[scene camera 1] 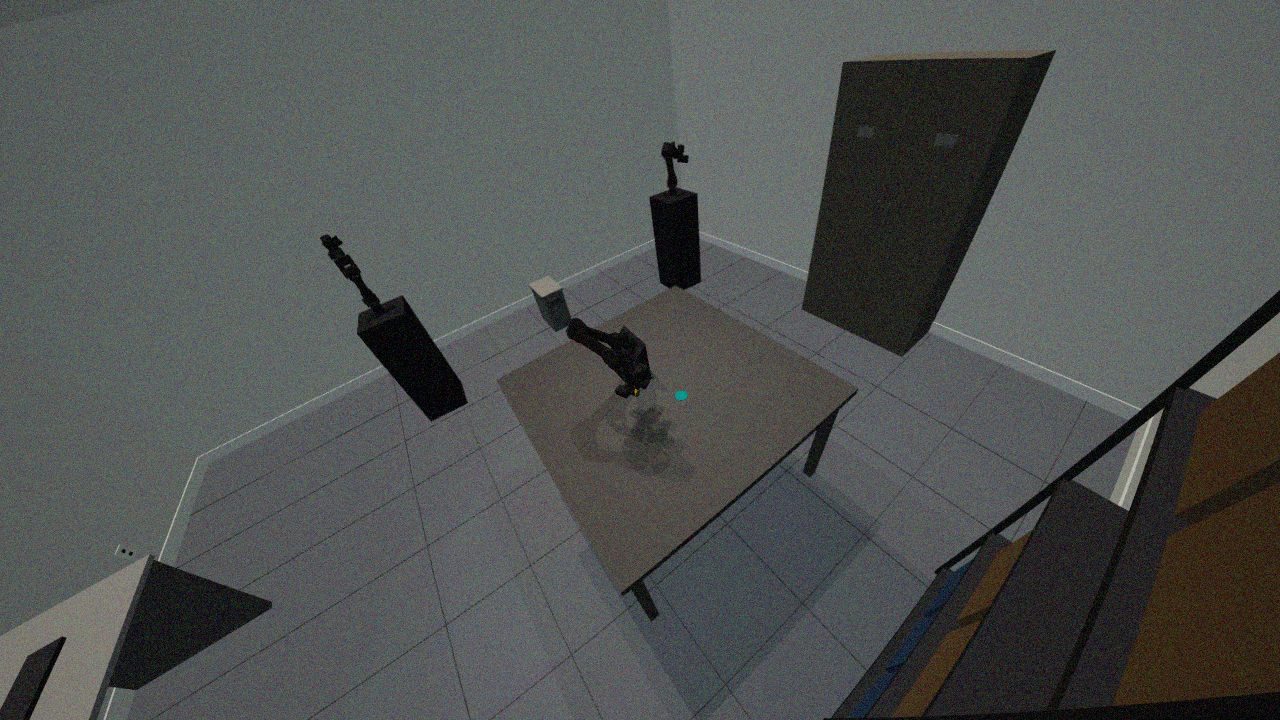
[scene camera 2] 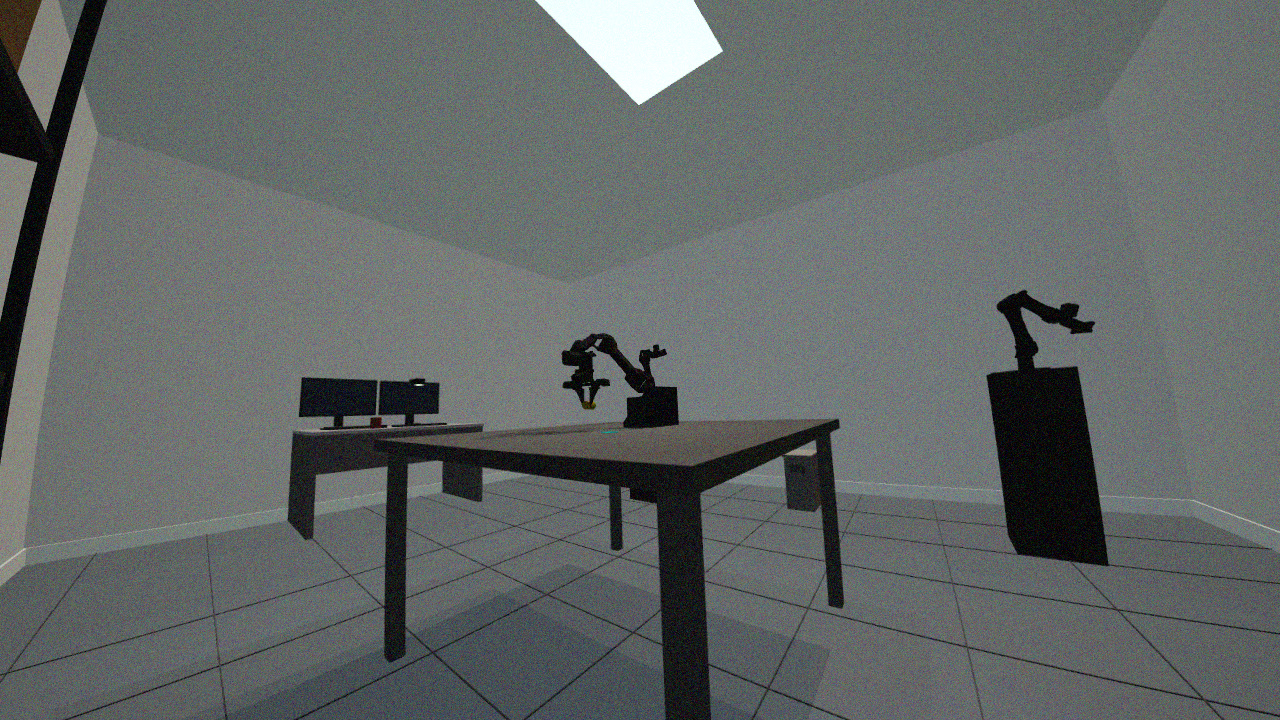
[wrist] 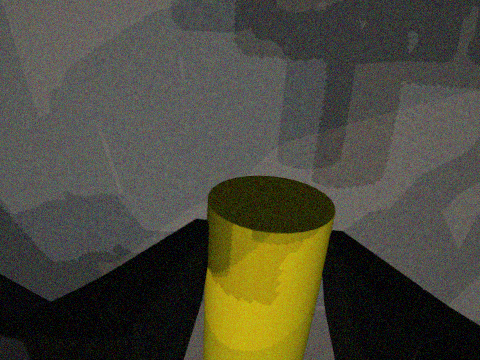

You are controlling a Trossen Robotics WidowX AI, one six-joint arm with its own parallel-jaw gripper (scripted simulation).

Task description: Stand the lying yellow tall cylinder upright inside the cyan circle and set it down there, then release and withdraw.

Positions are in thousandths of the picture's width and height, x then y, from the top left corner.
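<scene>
A yellow tall cylinder (wrist: 559, 660) is being carried by my gripper (scene camera 2: 458, 563), and I can also see the gripper itself in the wrist view (wrist: 557, 668).
</scene>
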